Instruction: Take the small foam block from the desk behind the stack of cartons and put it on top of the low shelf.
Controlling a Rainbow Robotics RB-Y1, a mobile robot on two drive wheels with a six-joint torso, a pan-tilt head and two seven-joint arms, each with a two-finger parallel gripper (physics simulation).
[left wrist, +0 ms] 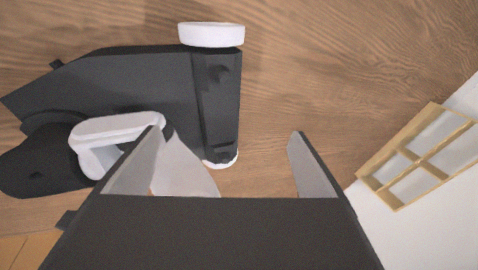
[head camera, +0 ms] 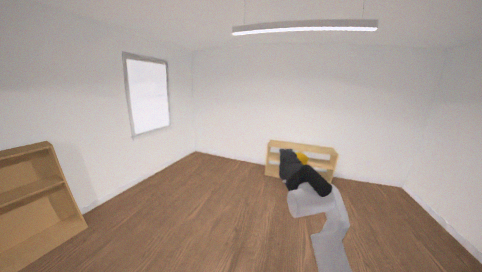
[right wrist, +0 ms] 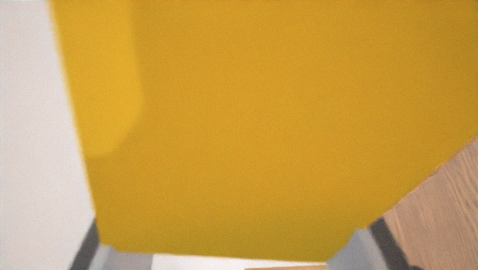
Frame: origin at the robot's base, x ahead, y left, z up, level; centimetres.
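Seen in the pictures: left gripper, between the fingertips: (left wrist: 227,137); right gripper, between the fingertips: (head camera: 281,157).
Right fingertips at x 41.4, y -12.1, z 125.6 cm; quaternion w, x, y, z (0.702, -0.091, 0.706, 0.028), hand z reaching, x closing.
A point is followed by its place in that frame.
The yellow foam block (head camera: 302,158) @[x 38.2, y -19.7, z 127.1 cm] (right wrist: 260,130) is between the fingers of my right gripper (head camera: 290,154) (right wrist: 230,242), which is shut on it. The block fills most of the right wrist view. In the head view it is partly hidden behind the dark gripper. The low shelf (head camera: 320,148) @[x 230.8, y -124.9, z 61.0 cm] (left wrist: 399,141) @[x 220.7, y -76.7, z 7.8 cm] is light wood with open compartments and stands against the far wall; my right arm and the block overlap it in the head view. My left gripper (left wrist: 227,137) @[x -7.4, y 23.9, z 56.0 cm] is open and empty. The desk does not show, and the carton stack does not show in the head view.
A taller wooden bookcase (head camera: 56,167) @[x 70.9, y 201.0, z 79.2 cm] stands at the left edge of the head view. The brown wood floor (head camera: 200,215) @[x 120.4, y 60.0, z 0.0 cm] lies before the low shelf. My dark base (left wrist: 150,75) @[x -19.5, y 17.1, z 16.9 cm] shows in the left wrist view. A tan seamed surface (left wrist: 40,250) @[x -115.9, y -81.8, z 10.6 cm] shows at that view's bottom left.
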